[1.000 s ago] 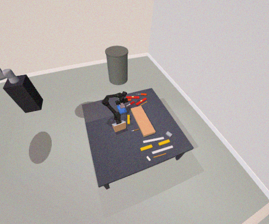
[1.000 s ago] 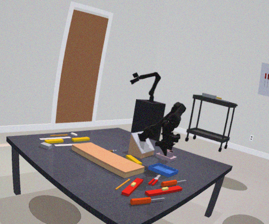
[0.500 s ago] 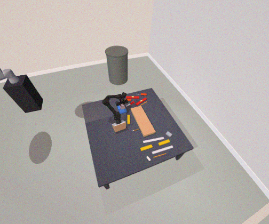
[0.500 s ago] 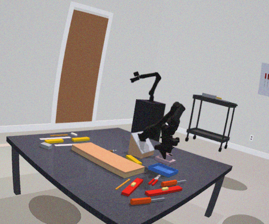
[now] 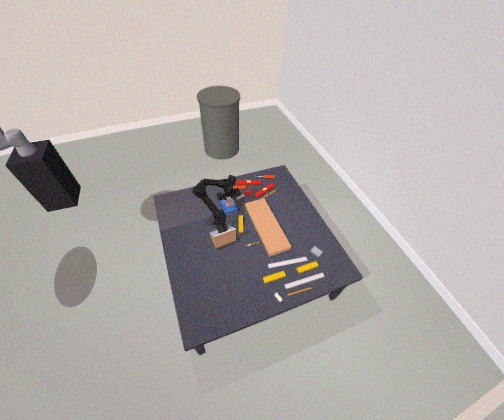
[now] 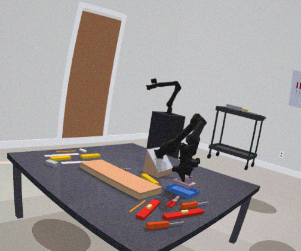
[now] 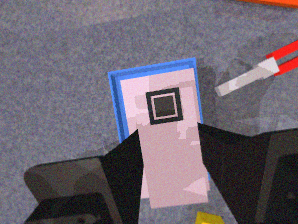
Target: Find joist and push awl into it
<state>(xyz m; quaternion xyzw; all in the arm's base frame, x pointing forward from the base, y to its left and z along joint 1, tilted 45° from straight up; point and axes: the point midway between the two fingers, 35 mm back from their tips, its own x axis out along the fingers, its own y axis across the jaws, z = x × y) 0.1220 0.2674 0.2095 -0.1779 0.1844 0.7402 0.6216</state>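
Now: the blue tray 60 mm below my gripper tip and 10 mm to the right of it. Also, from my gripper tip: grey block 650 mm to the right, 520 mm ahead, 60 mm below; stud finder 20 mm above, 10 mm to the left; awl 440 mm to the right, 70 mm below, 70 mm ahead.
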